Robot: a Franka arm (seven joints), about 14 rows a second.
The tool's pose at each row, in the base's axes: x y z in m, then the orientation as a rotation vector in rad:
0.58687, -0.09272, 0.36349, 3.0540, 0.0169, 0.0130
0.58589, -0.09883, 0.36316, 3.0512, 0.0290, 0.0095
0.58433, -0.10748, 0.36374, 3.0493, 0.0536, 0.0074
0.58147, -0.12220, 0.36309, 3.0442, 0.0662, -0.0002
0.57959, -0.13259, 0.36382, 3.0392, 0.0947, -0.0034
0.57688, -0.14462, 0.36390, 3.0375, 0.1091, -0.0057
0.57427, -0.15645, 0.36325, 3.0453, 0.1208, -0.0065
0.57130, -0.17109, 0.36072, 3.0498, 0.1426, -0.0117
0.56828, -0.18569, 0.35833, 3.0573, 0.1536, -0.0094
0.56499, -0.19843, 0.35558, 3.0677, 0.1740, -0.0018
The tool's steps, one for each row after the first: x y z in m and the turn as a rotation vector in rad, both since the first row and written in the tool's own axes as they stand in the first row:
-0.00105, 0.00605, 0.00085, -0.0027, -0.0019, -0.0080
-0.00271, 0.01470, 0.00102, -0.0042, -0.0026, -0.0242
-0.00574, 0.02927, 0.00293, -0.0090, -0.0073, -0.0328
-0.00773, 0.03967, 0.00309, -0.0132, -0.0086, -0.0516
-0.01058, 0.05163, 0.00404, -0.0143, -0.0097, -0.0612
-0.01333, 0.06333, 0.00569, -0.0061, -0.0098, -0.0687
-0.01649, 0.07766, 0.00947, -0.0006, -0.0125, -0.0829
-0.01969, 0.09196, 0.01309, 0.0075, -0.0107, -0.0898
-0.02315, 0.10437, 0.01692, 0.0189, -0.0051, -0.1024

